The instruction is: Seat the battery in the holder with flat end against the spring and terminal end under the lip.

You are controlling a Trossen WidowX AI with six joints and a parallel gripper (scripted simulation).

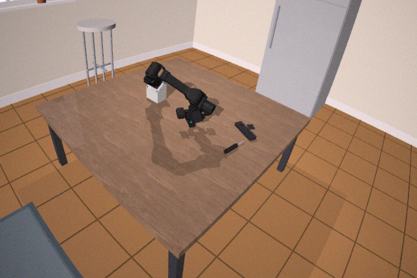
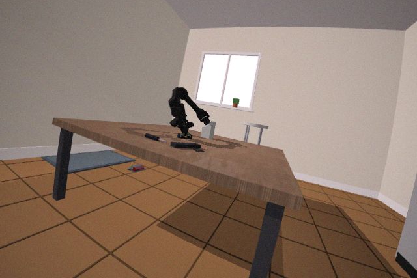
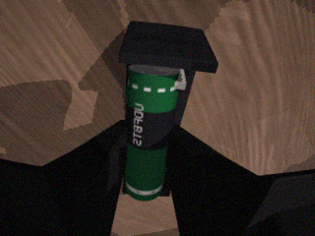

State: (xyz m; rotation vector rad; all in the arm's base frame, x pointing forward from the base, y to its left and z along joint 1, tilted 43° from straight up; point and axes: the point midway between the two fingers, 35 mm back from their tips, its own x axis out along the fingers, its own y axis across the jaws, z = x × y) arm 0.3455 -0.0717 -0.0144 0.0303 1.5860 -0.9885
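The grey metal contact lies 20 mm to the right of my gripper tip and 20 mm ahead of it. Round my gripper tip: black flat device (280 mm ahead, 160 mm to the left); then black-handled screwdriver (310 mm ahead, 10 mm below).
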